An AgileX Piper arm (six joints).
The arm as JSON. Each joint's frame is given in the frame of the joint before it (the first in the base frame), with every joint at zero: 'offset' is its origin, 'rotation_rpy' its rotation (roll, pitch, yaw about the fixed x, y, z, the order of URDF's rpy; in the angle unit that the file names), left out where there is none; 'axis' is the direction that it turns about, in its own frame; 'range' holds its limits. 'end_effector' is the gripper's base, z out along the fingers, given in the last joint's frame.
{
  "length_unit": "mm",
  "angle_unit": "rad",
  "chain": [
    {
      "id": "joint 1",
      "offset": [
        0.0,
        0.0,
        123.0
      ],
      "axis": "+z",
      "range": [
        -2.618,
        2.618
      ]
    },
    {
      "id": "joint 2",
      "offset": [
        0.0,
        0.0,
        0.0
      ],
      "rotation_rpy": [
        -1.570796,
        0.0,
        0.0
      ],
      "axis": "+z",
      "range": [
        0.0,
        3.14
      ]
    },
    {
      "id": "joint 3",
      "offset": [
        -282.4,
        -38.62,
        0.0
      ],
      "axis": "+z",
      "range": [
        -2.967,
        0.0
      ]
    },
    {
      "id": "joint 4",
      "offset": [
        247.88,
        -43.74,
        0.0
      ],
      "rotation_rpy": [
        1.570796,
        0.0,
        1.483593
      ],
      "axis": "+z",
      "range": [
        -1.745,
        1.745
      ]
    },
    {
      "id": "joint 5",
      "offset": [
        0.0,
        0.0,
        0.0
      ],
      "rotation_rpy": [
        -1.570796,
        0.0,
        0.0
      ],
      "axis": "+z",
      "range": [
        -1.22,
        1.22
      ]
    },
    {
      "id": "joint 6",
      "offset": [
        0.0,
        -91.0,
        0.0
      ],
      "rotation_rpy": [
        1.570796,
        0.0,
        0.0
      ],
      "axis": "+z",
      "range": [
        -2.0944,
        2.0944
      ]
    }
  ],
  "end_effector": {
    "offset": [
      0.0,
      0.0,
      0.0
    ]
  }
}
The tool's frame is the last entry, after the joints.
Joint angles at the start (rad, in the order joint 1, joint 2, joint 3, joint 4, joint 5, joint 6):
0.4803, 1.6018, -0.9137, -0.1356, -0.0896, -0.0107
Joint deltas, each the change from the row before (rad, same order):
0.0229, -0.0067, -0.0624, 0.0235, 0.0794, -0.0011
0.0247, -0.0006, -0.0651, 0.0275, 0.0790, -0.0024
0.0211, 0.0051, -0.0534, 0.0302, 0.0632, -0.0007
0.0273, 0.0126, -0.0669, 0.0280, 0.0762, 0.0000
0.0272, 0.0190, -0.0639, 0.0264, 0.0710, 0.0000
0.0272, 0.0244, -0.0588, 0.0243, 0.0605, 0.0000
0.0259, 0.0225, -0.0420, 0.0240, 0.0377, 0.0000
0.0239, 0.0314, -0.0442, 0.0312, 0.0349, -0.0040
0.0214, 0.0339, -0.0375, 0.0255, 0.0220, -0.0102
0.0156, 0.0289, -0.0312, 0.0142, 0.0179, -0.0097
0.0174, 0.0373, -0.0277, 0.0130, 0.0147, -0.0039
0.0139, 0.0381, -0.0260, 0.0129, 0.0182, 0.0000
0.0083, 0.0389, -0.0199, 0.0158, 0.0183, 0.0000
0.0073, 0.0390, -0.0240, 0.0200, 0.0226, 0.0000
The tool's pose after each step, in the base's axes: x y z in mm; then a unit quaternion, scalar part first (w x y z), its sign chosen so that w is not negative. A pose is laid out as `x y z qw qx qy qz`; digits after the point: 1 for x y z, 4 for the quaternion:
308.0 169.7 250.8 0.4918 -0.2672 0.8233 0.0949
309.1 179.6 265.0 0.4844 -0.2663 0.8269 0.1030
309.5 188.6 275.0 0.4754 -0.2636 0.8317 0.1132
309.7 200.7 285.7 0.4626 -0.2653 0.8367 0.1244
309.4 213.3 293.7 0.4474 -0.2690 0.8421 0.1356
309.0 226.5 298.8 0.4318 -0.2744 0.8466 0.1466
307.4 238.9 300.8 0.4192 -0.2793 0.8492 0.1583
307.0 252.2 300.2 0.4040 -0.2836 0.8528 0.1707
307.2 265.0 297.1 0.3917 -0.2910 0.8542 0.1798
307.8 274.9 294.0 0.3824 -0.2991 0.8547 0.1840
308.6 286.2 286.3 0.3689 -0.3063 0.8573 0.1876
309.7 296.2 277.2 0.3526 -0.3109 0.8619 0.1902
311.6 304.1 265.5 0.3334 -0.3125 0.8687 0.1913
313.4 311.9 254.6 0.3134 -0.3126 0.8755 0.1937

